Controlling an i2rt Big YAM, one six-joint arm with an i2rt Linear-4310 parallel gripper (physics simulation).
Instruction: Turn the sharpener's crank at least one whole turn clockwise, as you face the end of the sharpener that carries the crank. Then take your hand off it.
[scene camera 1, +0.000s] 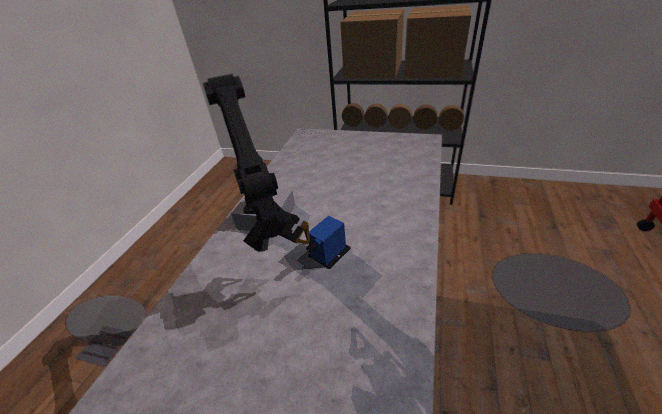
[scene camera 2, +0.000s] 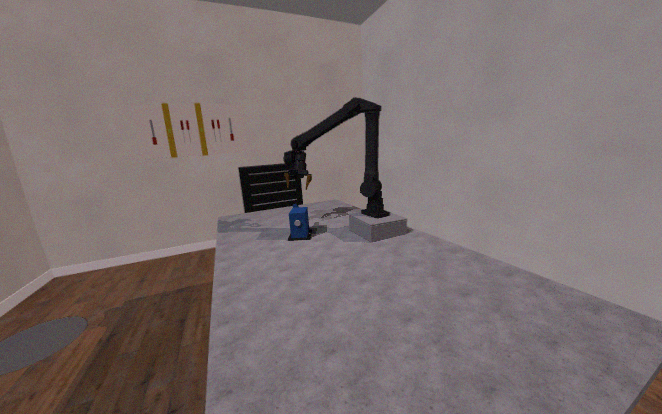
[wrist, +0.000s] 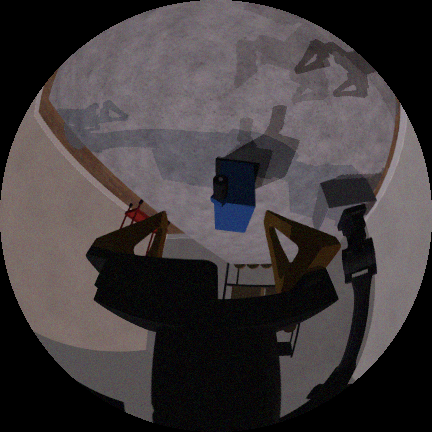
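Pixels of known places: gripper, fingertip midpoint: (scene camera 1: 297, 237) (scene camera 2: 296, 189) (wrist: 215, 215); arm's base, link origin: (scene camera 2: 374, 214) (wrist: 350, 215).
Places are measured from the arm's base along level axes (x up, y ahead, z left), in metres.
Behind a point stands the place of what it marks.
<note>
The blue sharpener (scene camera 1: 328, 241) {x 0.028, y 0.332, z -0.234 m} (scene camera 2: 303, 231) {x -0.042, y 0.331, z -0.126 m} (wrist: 240, 185) {x 0.015, y 0.275, z -0.243 m} stands upright on its dark base plate on the table. In the wrist view the crank's dark knob (wrist: 220, 186) {x 0.061, y 0.277, z -0.294 m} is at the near end of the sharpener, by the left side of its top edge. In scene camera 2 a small tip of the crank shows above the sharpener's top, and the rest is hidden behind the body. My gripper (scene camera 1: 306, 241) {x 0.127, y 0.257, z -0.320 m} (scene camera 2: 298, 187) {x 0.127, y 0.257, z -0.320 m} (wrist: 215, 215) {x 0.127, y 0.257, z -0.320 m} is wide open and empty. It is above and on the crank side of the sharpener, and its two fingers are apart from the knob, to either side of it.
The arm's grey base block (scene camera 2: 390, 228) {x -0.037, y 0.024, z 0.125 m} (wrist: 348, 192) {x -0.036, y 0.009, z -0.073 m} stands on the table (scene camera 1: 390, 200) {x -0.081, y 0.553, z 0.143 m} (scene camera 2: 400, 310) {x -0.081, y 0.372, z 0.492 m} beside the sharpener. A shelf rack (scene camera 1: 400, 81) with boxes stands beyond the table's far end. A red object (scene camera 1: 656, 207) (wrist: 135, 215) is off the table.
</note>
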